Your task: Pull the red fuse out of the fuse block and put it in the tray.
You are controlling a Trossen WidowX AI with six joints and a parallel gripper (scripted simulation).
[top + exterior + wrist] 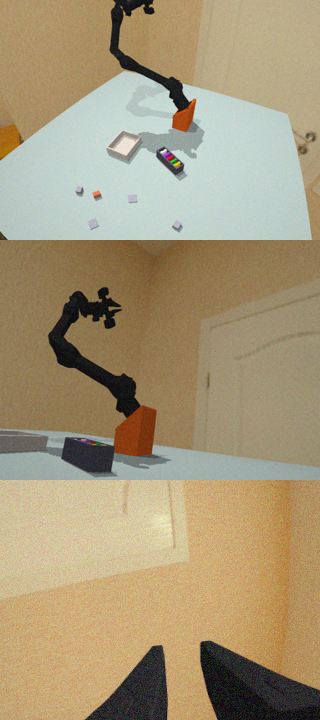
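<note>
My gripper tip is 450 mm short of the red fuse, 360 mm to the right of it and 600 mm above it. Round my gripper tip: tray 480 mm ahead, 150 mm to the left, 630 mm below.
</note>
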